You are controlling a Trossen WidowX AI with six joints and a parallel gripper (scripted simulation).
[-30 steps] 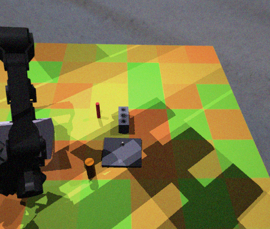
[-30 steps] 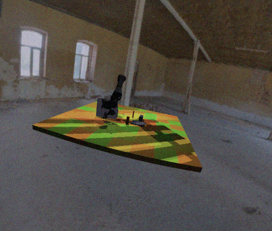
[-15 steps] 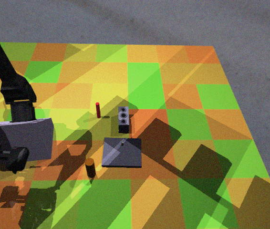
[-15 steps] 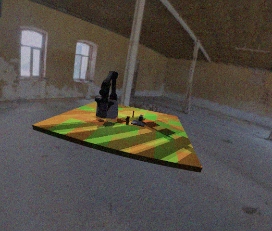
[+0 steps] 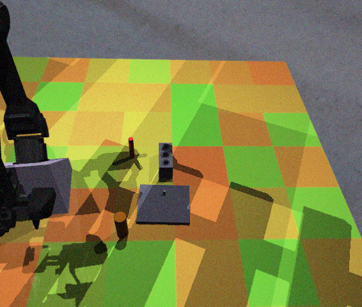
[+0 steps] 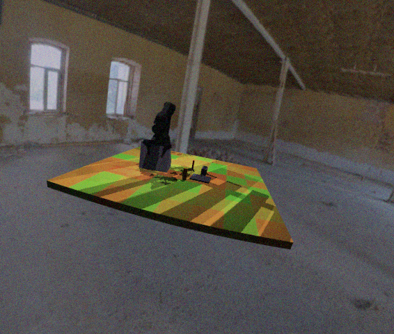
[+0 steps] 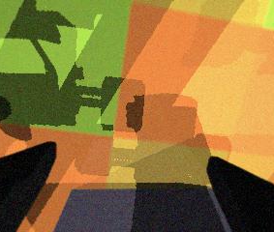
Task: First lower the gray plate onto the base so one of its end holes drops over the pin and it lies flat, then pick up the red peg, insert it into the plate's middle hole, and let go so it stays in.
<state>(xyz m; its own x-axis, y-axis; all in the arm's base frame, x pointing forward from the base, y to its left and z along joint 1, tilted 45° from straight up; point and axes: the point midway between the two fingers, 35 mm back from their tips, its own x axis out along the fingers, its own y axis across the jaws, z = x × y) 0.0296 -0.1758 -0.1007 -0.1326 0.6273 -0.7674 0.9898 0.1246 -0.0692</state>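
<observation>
Now: the gray plate 320 mm ahead of my gripper tip, 280 mm to the left of it and 100 mm below it. Round my gripper tip: orange cylinder (210 mm ahead, 100 mm below, 60 mm to the left); red peg (320 mm to the left, 220 mm ahead, 100 mm below); dark square base (310 mm ahead, 160 mm to the left, 130 mm below).
</observation>
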